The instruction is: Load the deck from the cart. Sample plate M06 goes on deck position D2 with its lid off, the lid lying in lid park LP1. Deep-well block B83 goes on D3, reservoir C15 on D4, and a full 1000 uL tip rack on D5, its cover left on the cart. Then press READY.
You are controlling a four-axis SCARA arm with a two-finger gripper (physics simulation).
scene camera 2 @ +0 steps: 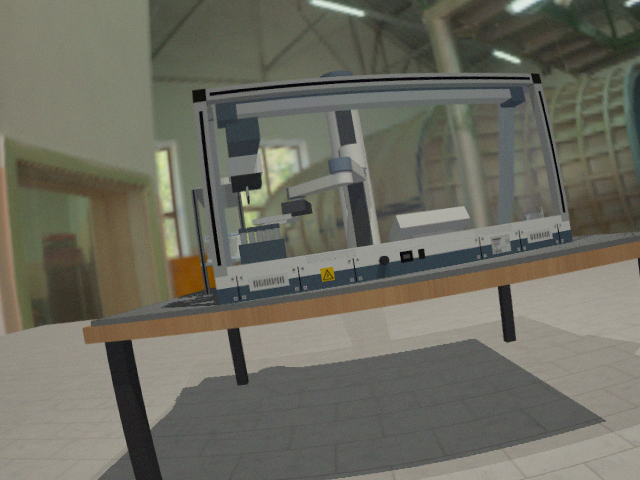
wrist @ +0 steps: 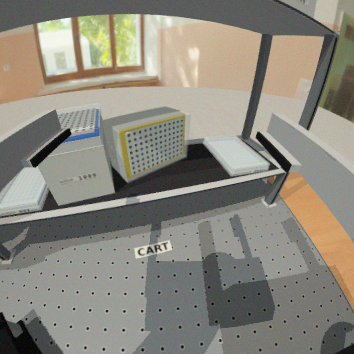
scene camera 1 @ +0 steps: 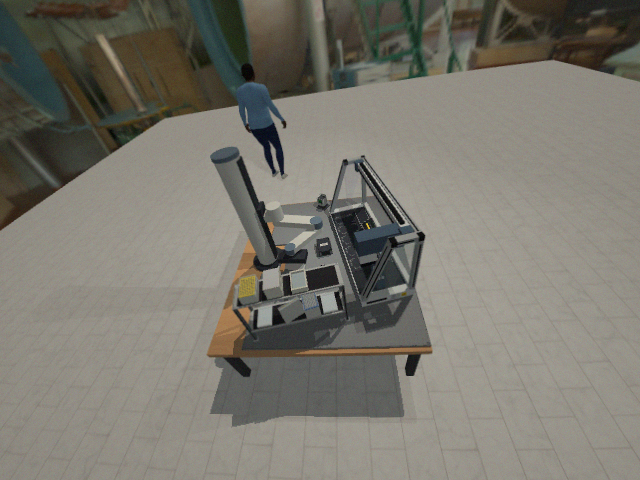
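Note:
My gripper [wrist: 162, 118] is open and empty. Its fingertips stand wide apart in the wrist view, facing the cart's lower shelf. On that shelf stand a clear plate [wrist: 25, 191] at the left, a grey tip box [wrist: 77, 172] [scene camera 1: 310, 301] with a blue-edged top and a label that seems to read 1000, a tilted box [wrist: 155, 145] with a yellow-edged face of holes, and another clear plate [wrist: 237, 154] at the right. The cart [wrist: 150, 202] [scene camera 1: 345, 304] carries a yellow rack [scene camera 1: 247, 286], a pale block [scene camera 1: 271, 282] and a light-rimmed tray [scene camera 1: 298, 280] on top. The codes M06, B83 and C15 are not legible.
The framed deck machine [scene camera 1: 385, 192] [scene camera 2: 361, 84] stands beside the arm's column [scene camera 1: 242, 211], with its blue-grey head [scene camera 1: 377, 235] over the deck. A black holder [scene camera 1: 323, 246] and a small device [scene camera 1: 322, 200] stand on the table. Cart posts [wrist: 257, 85] rise by the right finger.

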